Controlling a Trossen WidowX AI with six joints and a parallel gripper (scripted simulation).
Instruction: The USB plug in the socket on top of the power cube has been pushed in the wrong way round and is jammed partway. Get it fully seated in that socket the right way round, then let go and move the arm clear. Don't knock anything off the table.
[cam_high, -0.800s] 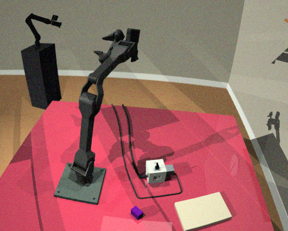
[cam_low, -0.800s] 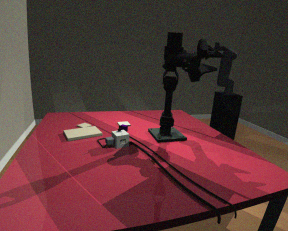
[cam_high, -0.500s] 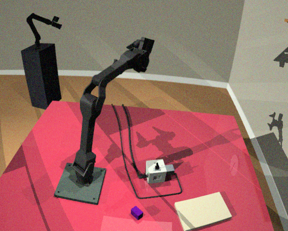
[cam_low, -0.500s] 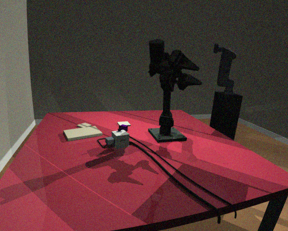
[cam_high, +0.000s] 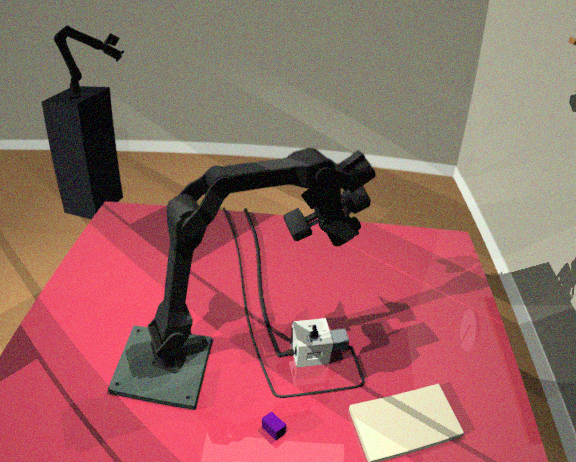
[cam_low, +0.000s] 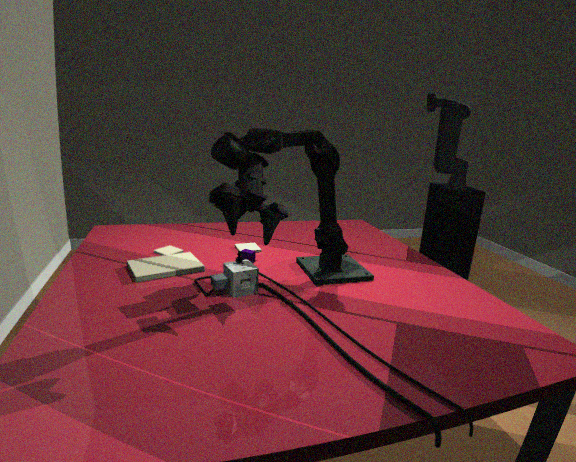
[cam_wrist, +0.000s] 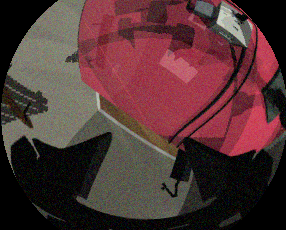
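Right now my gripper tip is 30 mm short of the dark USB plug, 230 mm to the left of it and 130 mm above it. From my gripper tip the other things lie so: purple block (10 mm ahead, 440 mm to the right, 200 mm below); cream pad (270 mm ahead, 360 mm to the right, 210 mm below).
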